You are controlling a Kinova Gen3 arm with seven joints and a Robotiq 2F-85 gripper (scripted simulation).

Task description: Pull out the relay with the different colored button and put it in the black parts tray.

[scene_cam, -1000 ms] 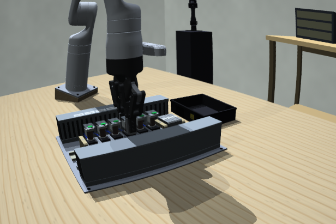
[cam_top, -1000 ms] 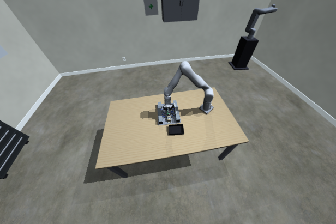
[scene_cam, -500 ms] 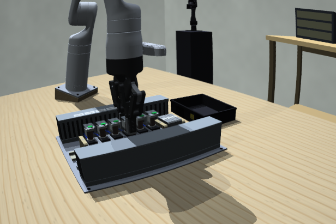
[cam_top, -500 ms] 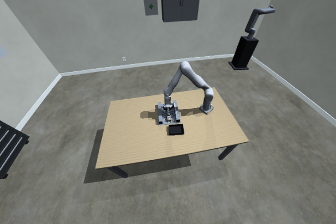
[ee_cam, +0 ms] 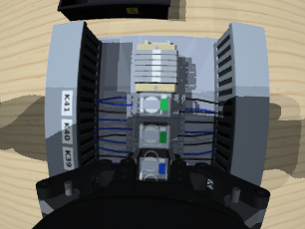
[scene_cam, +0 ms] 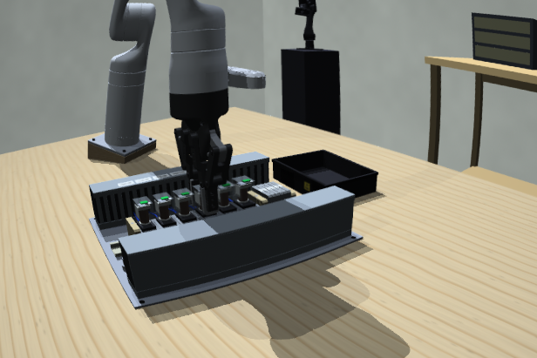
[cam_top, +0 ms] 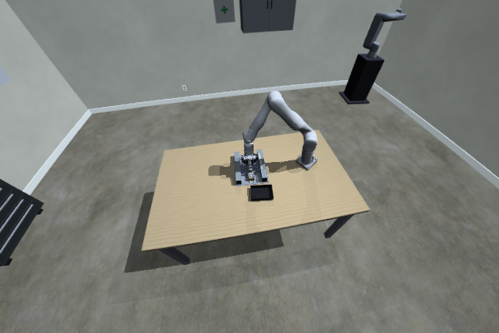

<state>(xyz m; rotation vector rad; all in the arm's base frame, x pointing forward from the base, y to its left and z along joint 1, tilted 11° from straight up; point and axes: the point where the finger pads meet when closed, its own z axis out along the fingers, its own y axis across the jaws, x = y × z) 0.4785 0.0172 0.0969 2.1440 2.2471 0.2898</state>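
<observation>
My gripper is now 25 cm to the right of the black parts tray, 8 cm past it and 4 cm above it. The rest, counted from my hand: relay 1 cm below.
</observation>
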